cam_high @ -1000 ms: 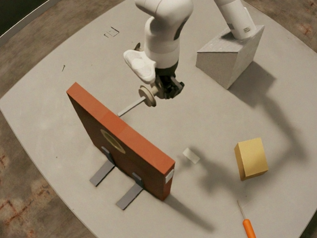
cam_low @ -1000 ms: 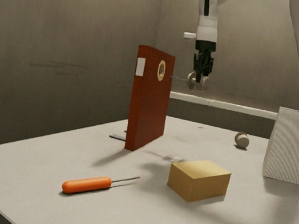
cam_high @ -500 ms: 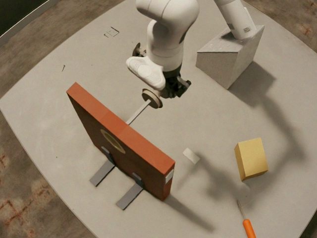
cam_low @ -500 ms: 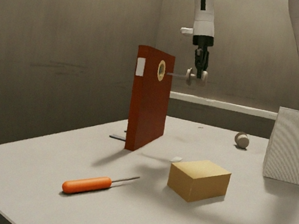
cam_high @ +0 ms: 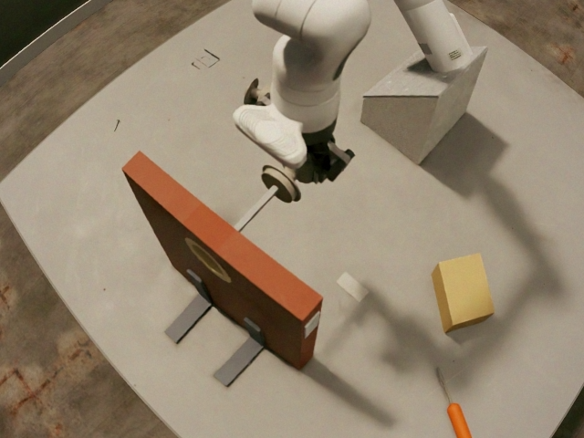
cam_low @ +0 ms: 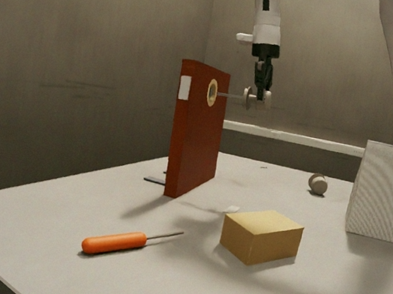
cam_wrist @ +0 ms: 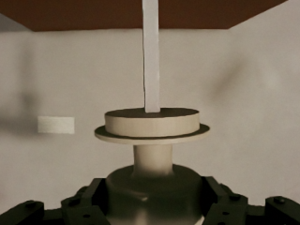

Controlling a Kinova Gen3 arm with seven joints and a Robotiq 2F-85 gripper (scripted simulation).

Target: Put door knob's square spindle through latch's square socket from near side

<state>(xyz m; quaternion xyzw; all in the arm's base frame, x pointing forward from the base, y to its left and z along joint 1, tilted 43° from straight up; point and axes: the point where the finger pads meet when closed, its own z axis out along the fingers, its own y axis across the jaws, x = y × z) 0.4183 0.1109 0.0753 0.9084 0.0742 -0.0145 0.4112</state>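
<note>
The door knob lies 40 mm ahead of my hand and 10 mm below it. Also, from my hand: tan box 280 mm to the left, 260 mm below, 150 mm behind; orange screwdriver 430 mm to the left, 270 mm below, 10 mm ahead; white slip 290 mm below, 120 mm to the left, 20 mm behind.
</note>
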